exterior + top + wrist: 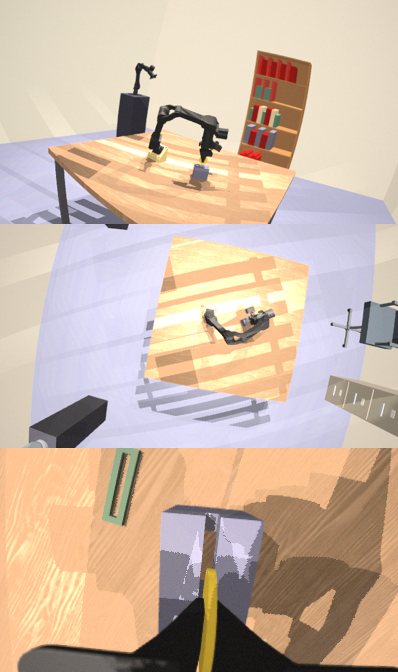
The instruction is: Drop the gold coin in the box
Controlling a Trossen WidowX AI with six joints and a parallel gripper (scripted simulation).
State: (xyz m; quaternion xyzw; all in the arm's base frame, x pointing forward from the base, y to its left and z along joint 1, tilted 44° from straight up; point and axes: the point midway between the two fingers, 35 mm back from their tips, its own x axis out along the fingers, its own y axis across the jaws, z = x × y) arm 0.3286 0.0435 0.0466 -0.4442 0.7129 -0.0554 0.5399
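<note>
Now: the gold coin 10 mm above my gripper tip.
</note>
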